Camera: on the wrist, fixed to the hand. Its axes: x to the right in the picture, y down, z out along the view.
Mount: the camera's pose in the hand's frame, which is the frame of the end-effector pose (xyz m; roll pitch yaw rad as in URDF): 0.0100 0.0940 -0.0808 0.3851 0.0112 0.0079
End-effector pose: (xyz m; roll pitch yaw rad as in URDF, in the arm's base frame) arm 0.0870 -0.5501 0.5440 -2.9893 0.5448 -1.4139
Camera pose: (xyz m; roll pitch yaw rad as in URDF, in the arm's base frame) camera -0.0102 -0.6086 0.5949 -2.6099 0.5349 -1.4250
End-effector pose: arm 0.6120 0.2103 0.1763 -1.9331 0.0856 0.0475
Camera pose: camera 0.6221 0.1018 0.1164 -1.5492 0.0890 0.0342
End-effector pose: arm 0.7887 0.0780 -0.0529 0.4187 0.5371 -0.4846
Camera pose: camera 0.8355 0.1875 -0.0886 0.8108 0.5441 -0.4708
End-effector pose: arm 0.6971 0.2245 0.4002 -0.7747 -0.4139 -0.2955
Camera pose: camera 0.7565 0.2176 0.2912 -0.3887 -0.4004 -0.2979
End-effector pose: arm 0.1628 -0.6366 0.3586 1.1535 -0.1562 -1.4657
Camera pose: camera 0.2743 -0.6265 0.4127 1.5364 -0.1589 -1.4521
